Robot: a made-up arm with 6 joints.
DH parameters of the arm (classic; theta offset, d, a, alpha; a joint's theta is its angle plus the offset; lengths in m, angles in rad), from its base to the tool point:
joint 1: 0 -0.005 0.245 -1.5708
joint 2: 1.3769 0 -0.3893 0
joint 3: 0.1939 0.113 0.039 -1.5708
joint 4: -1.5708 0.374 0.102 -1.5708
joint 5: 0 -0.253 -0.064 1.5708
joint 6: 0 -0.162 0.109 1.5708
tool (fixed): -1.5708 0.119 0 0
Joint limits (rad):
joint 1: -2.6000..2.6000
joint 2: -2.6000..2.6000
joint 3: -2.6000..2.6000
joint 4: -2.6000..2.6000
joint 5: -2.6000..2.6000
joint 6: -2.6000..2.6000
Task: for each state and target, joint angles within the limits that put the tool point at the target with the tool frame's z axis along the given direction. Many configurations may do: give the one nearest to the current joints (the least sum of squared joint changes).
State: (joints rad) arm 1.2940 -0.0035 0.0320 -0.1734 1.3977 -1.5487
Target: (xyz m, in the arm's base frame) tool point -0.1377 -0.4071 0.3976 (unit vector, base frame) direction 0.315 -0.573 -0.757
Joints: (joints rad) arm 1.2356 -0.1480 -0.2661 0.1229 1.0347 -2.1804
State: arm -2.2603 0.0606 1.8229 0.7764 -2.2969 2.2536
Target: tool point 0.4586 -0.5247 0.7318 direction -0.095 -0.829 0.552
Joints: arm -1.4515 0.2807 2.2164 0.7026 -1.7497 1.6601
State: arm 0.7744 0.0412 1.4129 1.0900 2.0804 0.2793
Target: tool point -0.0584 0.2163 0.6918 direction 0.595 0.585 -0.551
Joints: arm 0.5394 -0.3858 1.5561 0.8025 1.8612 1.0345
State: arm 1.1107 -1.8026 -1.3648 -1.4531 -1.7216 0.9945
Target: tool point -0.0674 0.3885 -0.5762 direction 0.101 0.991 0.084
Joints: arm 1.6759 -2.1015 -0.8668 -1.2849 -1.8763 1.4451
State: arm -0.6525 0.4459 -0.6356 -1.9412 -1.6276 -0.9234
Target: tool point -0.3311 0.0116 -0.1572 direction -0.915 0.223 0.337
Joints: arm -1.0575 -0.3507 -1.2562 -1.4985 -2.5858 -0.7508
